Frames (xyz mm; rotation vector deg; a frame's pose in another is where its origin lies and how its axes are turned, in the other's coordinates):
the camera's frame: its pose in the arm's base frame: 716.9 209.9 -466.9 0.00 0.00 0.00
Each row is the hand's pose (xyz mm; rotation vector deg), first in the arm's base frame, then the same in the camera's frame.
Working: the arm's base frame: its pose in the camera's frame: -716.9 -209.9 466.9 0.00 0.00 0.00

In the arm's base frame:
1: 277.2 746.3 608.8 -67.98 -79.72 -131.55
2: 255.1 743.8 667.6 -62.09 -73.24 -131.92
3: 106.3 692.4 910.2 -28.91 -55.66 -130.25
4: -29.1 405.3 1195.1 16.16 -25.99 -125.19
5: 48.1 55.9 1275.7 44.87 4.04 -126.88
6: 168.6 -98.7 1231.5 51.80 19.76 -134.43
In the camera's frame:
1: -439.7 536.4 1075.7 -67.98 -79.72 -131.55
2: -461.8 533.9 1134.5 -62.09 -73.24 -131.92
3: -610.6 482.5 1377.1 -28.91 -55.66 -130.25
4: -746.0 195.4 1662.0 16.16 -25.99 -125.19
5: -668.8 -154.0 1742.6 44.87 4.04 -126.88
6: -548.3 -308.6 1698.4 51.80 19.76 -134.43

